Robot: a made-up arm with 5 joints. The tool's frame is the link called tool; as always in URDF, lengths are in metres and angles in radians.
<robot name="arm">
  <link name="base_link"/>
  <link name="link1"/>
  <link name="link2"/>
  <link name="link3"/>
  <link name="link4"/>
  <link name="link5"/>
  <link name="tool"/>
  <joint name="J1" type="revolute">
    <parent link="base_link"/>
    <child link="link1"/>
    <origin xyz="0 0 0.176"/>
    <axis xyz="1 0 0"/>
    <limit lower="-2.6" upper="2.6"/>
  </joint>
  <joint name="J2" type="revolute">
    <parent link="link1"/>
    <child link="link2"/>
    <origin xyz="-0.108 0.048 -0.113"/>
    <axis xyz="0 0 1"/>
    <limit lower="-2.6" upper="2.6"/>
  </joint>
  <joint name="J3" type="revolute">
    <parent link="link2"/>
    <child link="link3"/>
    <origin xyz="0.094 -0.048 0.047"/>
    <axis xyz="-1 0 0"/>
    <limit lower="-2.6" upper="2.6"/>
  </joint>
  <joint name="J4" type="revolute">
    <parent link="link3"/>
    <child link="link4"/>
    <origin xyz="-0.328 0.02 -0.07"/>
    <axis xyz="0 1 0"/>
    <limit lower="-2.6" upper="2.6"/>
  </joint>
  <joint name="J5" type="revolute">
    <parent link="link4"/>
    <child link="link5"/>
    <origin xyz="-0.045 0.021 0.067"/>
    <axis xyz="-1 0 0"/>
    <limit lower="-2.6" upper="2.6"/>
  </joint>
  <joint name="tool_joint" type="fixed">
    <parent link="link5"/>
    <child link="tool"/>
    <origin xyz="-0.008 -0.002 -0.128"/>
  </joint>
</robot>
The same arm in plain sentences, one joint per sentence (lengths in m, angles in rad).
The arm has five revolute joints in a row. What follows holds with every joint at zero, and every direction is one of the base frame's. The first joint lies 0.1760 m along +z from the base frame's origin and turns about +x, from -2.6000 to 2.6000 rad. The second joint lies 0.1080 m along -x and 0.0480 m along +y and 0.1130 m along -z from the first joint and turns about +z, from -2.6000 to 2.6000 rad. The third joint lies 0.0940 m along +x and 0.0480 m along -y and 0.0470 m along +z from the second joint and turns about -x, from -2.6000 to 2.6000 rad. The fourth joint lies 0.3280 m along -x and 0.0200 m along +y and 0.0700 m along -z from the third joint and turns about +y, from -2.6000 to 2.6000 rad. The fifth joint lies 0.0450 m along -x and 0.0210 m along +y and 0.0670 m along +z from the fourth joint and turns about -x, from -2.6000 to 2.6000 rad. The tool frame, which is the frame that the pose is given for, lies 0.0080 m along -x and 0.0020 m along -y and 0.1280 m along -z from the fifth joint; its axes are parallel to the base frame's.
